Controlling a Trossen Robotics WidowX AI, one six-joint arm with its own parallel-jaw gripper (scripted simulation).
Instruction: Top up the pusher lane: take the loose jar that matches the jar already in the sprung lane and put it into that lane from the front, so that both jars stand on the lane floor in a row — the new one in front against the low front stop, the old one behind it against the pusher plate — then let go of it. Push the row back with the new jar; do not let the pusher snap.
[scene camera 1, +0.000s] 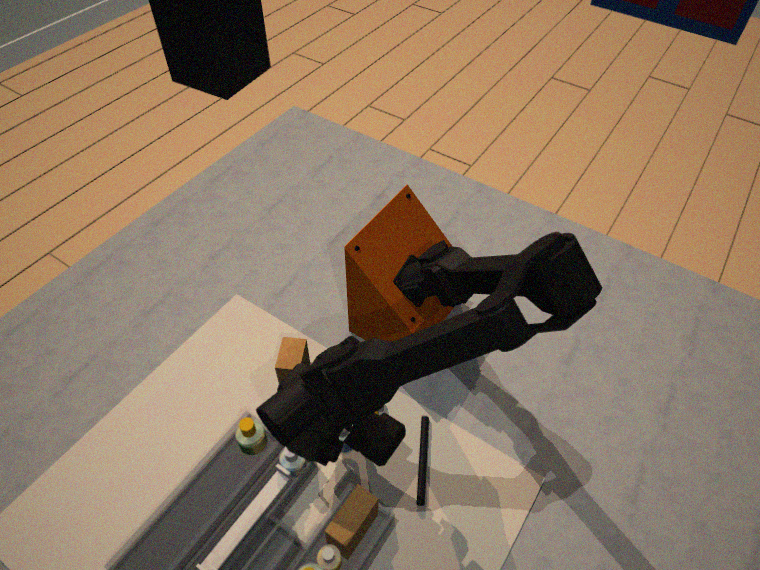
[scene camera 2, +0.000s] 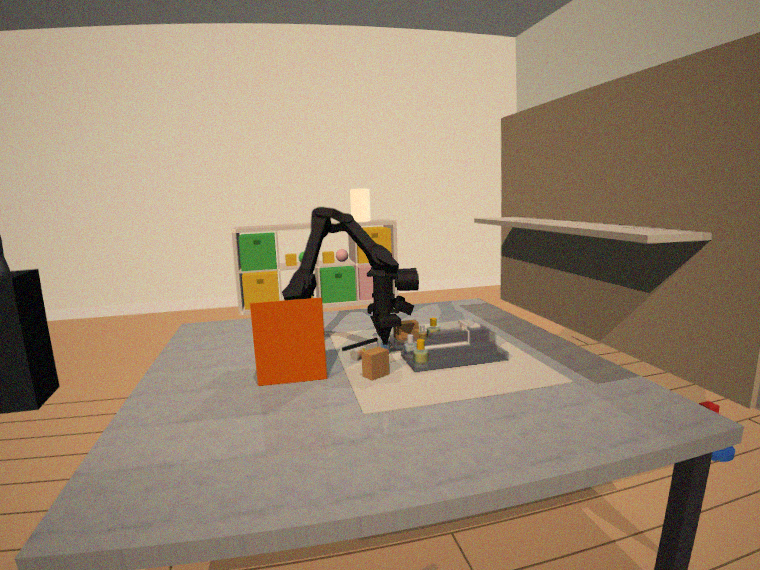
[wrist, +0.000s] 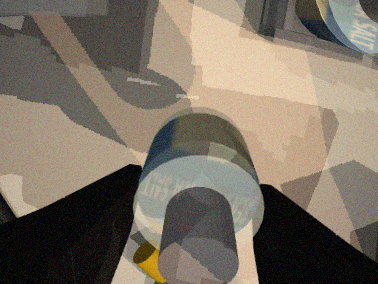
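Scene camera 1 shows the gripper (scene camera 1: 343, 435) along with a black rod (scene camera 1: 421, 489). In scene camera 2 the gripper (scene camera 2: 383, 342) can be seen as well, and the wrist view also has the gripper (wrist: 198, 187).
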